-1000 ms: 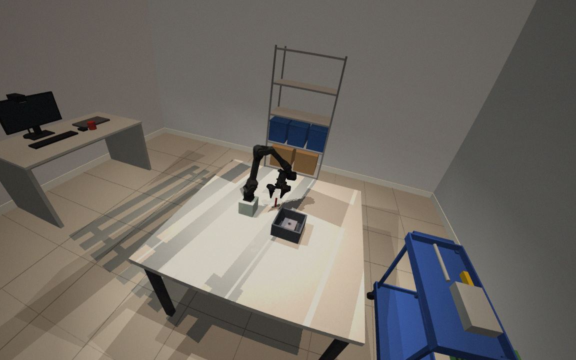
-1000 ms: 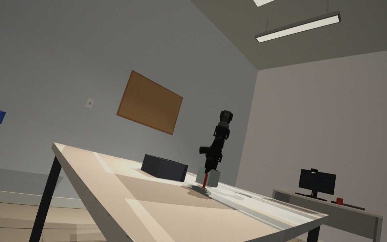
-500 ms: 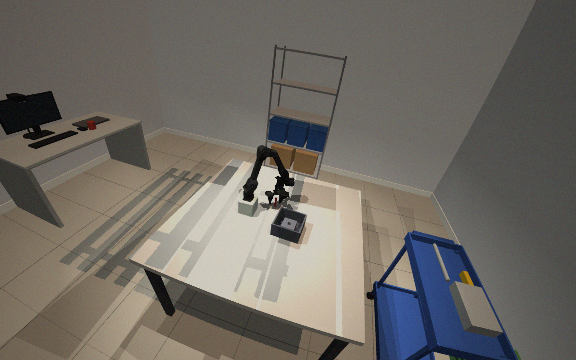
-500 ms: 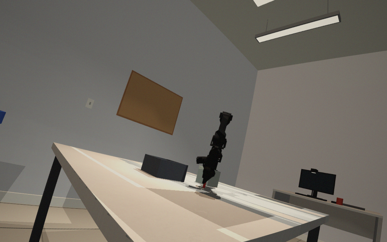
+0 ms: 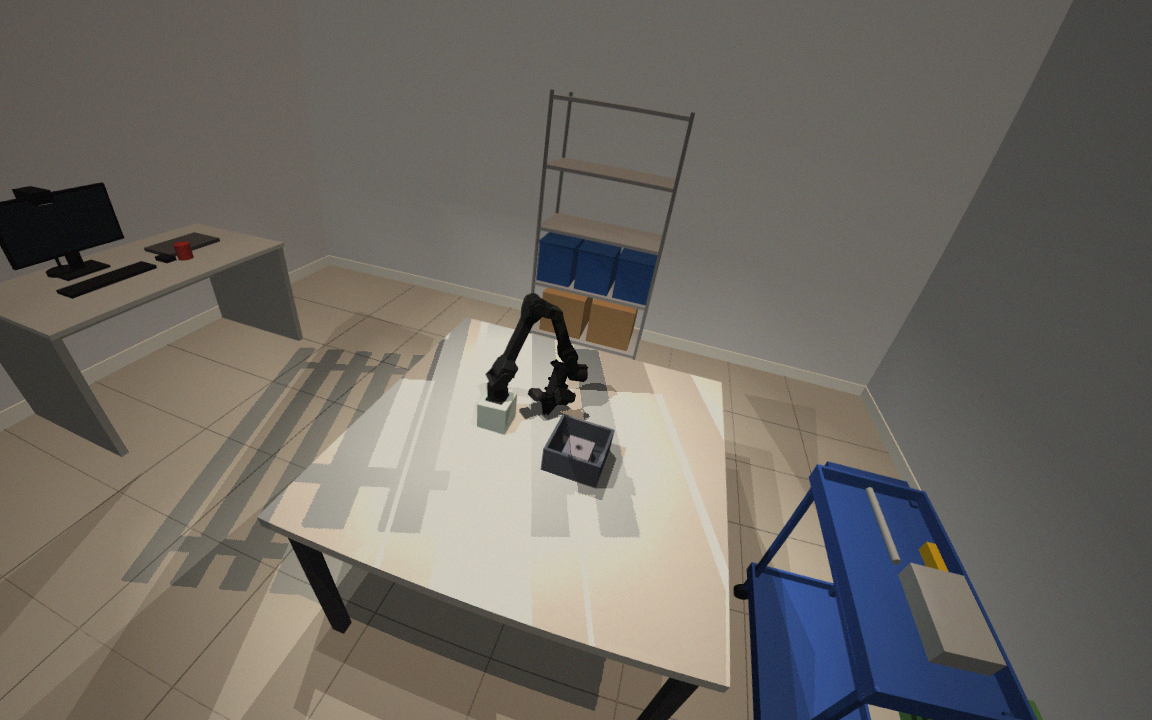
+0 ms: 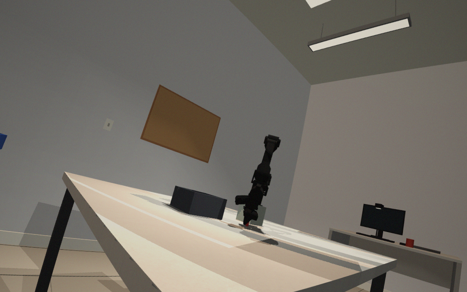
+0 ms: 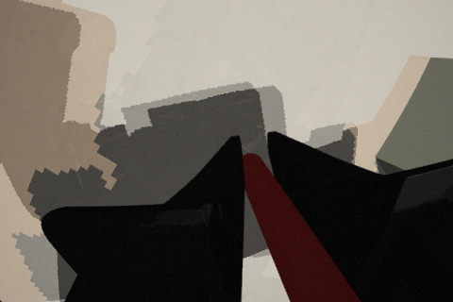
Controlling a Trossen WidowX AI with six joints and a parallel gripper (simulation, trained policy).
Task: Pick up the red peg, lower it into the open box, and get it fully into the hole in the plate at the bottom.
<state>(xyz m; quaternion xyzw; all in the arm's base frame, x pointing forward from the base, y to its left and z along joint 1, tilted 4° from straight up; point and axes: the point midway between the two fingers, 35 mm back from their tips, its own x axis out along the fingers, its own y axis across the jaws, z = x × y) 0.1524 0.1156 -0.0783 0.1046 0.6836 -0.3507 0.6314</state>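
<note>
Right now my gripper tip is 3 cm below the red peg and 2 cm to the right of it. The rest, counted from my gripper tip: dark box 18 cm ahead, 16 cm to the right, 2 cm above; then plate 18 cm ahead, 16 cm to the right, 4 cm above.
</note>
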